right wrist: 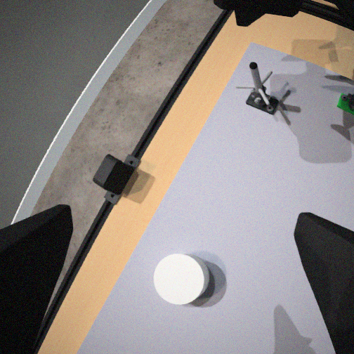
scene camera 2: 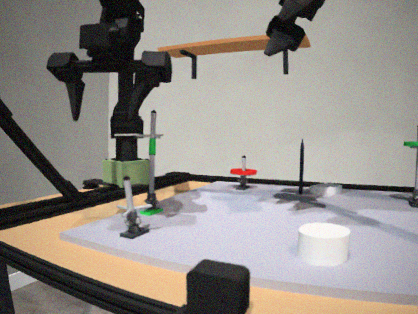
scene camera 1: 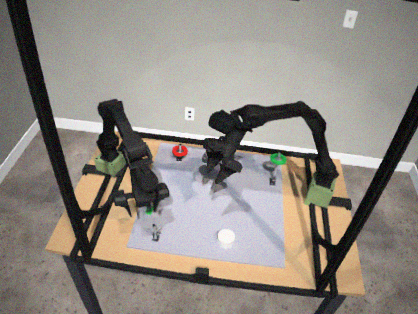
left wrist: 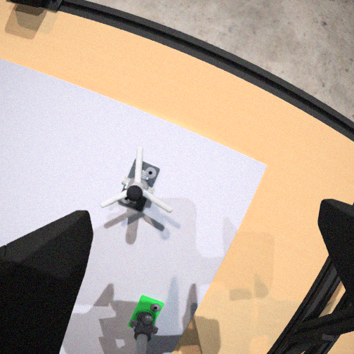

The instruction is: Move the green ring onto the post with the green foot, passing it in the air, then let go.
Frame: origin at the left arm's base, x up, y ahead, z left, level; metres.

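Seen in the pictures: left gripper, fingertip midpoint: [scene camera 2: 101, 121] [scene camera 1: 142, 214]; right gripper, fingertip midpoint: [scene camera 2: 273, 38] [scene camera 1: 211, 178]; left arm's base, link origin: [scene camera 2: 126, 159] [scene camera 1: 109, 156]; right arm's base, link origin: [scene camera 1: 323, 181].
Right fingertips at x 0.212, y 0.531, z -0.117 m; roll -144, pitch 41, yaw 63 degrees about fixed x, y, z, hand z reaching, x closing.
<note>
Pixels of each thing's middle, then the offset from my right fingertips to it. "spot": a spot on its surface instead.
- green ring, body centre: [scene camera 1: 278, 158] dx -0.151, dy +0.165, dz +0.381 m
- dark-footed post, surface spot: [scene camera 2: 417, 172] spot: dx -0.213, dy +0.165, dz +0.373 m
- post with the green foot, surface spot: [scene camera 2: 151, 212] [scene camera 1: 151, 212] spot: dx -0.283, dy -0.235, dz -0.028 m
- short pronged post, surface spot: [scene camera 2: 129, 192] [scene camera 1: 155, 228] spot: dx -0.221, dy -0.156, dz -0.130 m
- white cylinder, body centre: [scene camera 2: 323, 243] [scene camera 1: 225, 238] dx -0.270, dy +0.091, dz -0.022 m
- dark spike, body centre: [scene camera 2: 301, 166] dx -0.217, dy -0.122, dz +0.354 m
The green ring [scene camera 1: 278, 162] [scene camera 2: 410, 144] sits flat high on a dark-footed post [scene camera 1: 272, 181] [scene camera 2: 417, 172] at the back right of the mat. The post with the green foot [scene camera 1: 149, 210] [scene camera 2: 151, 212] [left wrist: 145, 305] [right wrist: 344, 102] stands at the front left; it is tall, upright and has a green band and thin prongs below its tip. My left gripper [scene camera 1: 142, 212] [scene camera 2: 104, 110] [left wrist: 208, 218] is open and empty, high near that post. My right gripper [scene camera 1: 210, 177] [right wrist: 186, 222] is open and empty above the middle back of the mat; part of it shows in scene camera 2.
A short pronged post [scene camera 1: 156, 232] [scene camera 2: 129, 192] [left wrist: 135, 192] [right wrist: 255, 77] stands at the mat's front left corner. A red ring [scene camera 1: 180, 150] [scene camera 2: 243, 172] sits on a post at the back left. A white cylinder [scene camera 1: 226, 236] [scene camera 2: 324, 245] [right wrist: 180, 278] stands near the front. A dark spike [scene camera 2: 301, 167] stands upright at the back.
</note>
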